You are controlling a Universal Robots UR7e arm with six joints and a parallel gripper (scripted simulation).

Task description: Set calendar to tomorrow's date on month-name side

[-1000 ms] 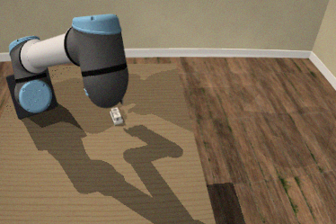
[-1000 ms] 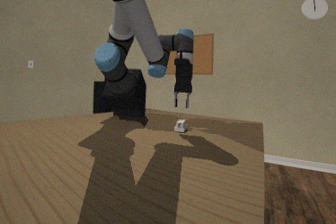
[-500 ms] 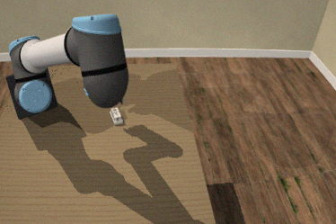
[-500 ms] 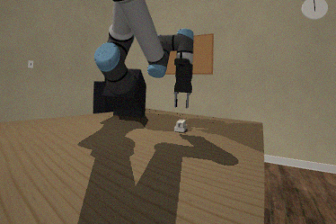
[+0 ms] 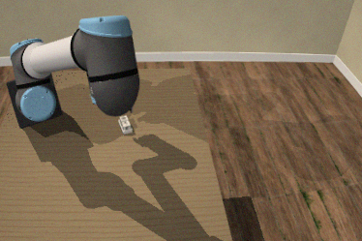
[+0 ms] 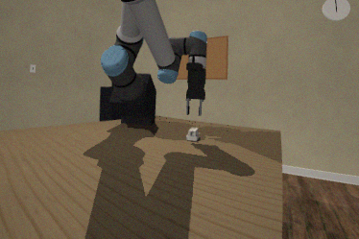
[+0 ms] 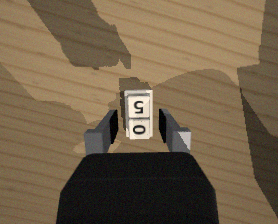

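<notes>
Now: the white digit cube 9 cm below my hand. Round my hand: white tray (11 cm below, 2 cm to the left).
</notes>
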